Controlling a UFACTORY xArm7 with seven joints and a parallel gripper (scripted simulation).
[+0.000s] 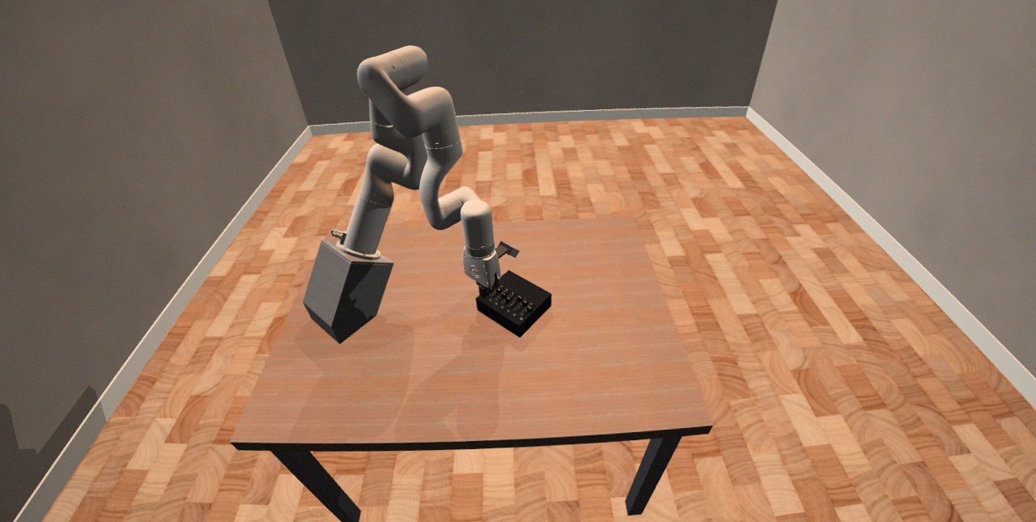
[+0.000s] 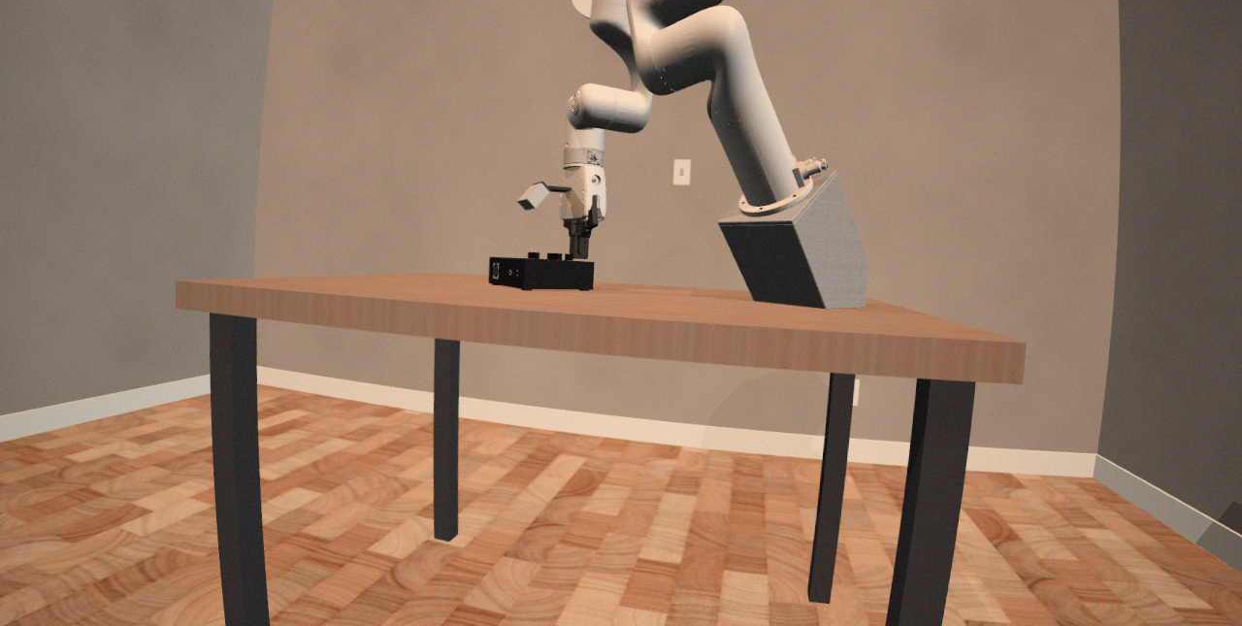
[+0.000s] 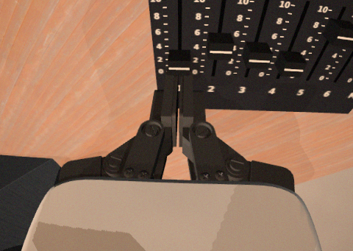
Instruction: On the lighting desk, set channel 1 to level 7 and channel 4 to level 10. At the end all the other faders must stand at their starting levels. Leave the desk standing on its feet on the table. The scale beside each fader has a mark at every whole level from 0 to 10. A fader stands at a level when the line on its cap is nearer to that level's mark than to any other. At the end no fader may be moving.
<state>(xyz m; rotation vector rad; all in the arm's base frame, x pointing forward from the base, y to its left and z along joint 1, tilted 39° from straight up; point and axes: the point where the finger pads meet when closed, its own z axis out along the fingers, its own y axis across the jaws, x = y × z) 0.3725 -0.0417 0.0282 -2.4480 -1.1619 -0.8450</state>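
The channel 2 fader cap is 4 cm ahead of my hand, 2 cm to the left of it and 1 cm below it. The rest, counted from my hand: channel 4 fader cap: 7 cm ahead, 2 cm to the right, 1 cm below; channel 1 fader cap: 1 cm ahead, 2 cm to the left, 1 cm below; channel 3 fader cap: 5 cm ahead, 1 cm below.
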